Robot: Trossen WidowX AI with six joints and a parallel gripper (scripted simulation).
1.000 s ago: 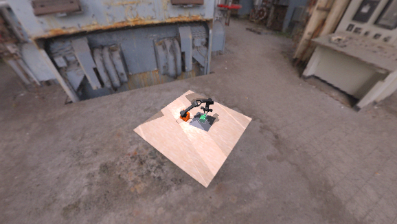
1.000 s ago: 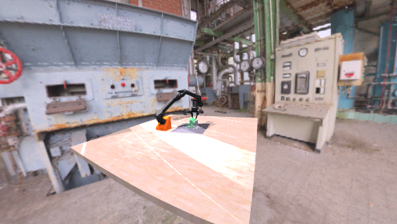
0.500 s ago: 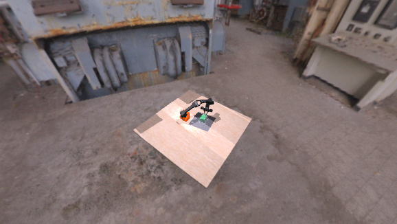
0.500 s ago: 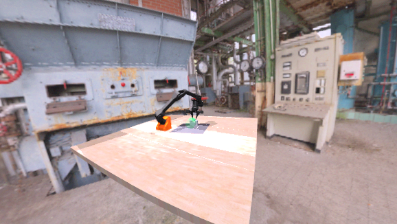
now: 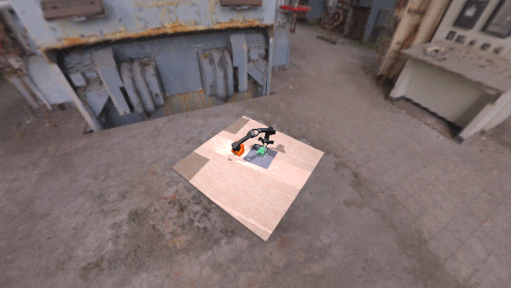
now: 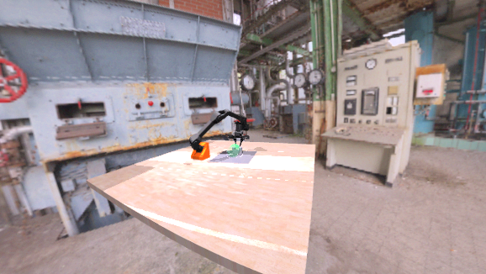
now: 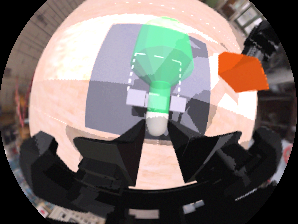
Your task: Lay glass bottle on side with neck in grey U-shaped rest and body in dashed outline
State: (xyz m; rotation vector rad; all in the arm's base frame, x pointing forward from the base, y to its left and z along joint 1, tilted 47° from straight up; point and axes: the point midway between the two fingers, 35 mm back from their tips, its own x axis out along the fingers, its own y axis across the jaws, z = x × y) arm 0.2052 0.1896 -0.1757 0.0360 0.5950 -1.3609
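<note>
My gripper tip is 10 mm short of the green glass bottle and 50 mm to the left of it. The rest, counted from my gripper tip: grey mat: 30 mm ahead, 100 mm to the right, 50 mm below.
</note>
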